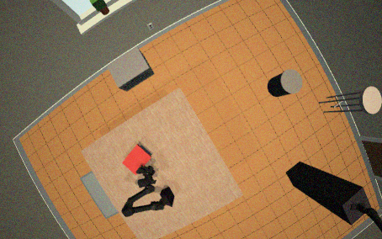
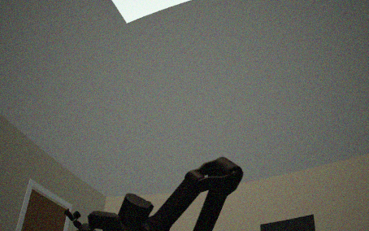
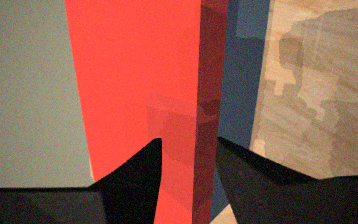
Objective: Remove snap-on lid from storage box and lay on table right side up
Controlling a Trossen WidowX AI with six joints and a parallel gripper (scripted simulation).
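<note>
The red lid is 7 cm ahead of my gripper tip and 2 cm to the left of it. The rest, counted from my gripper tip: blue box: 7 cm ahead, 2 cm to the left, 5 cm below.
</note>
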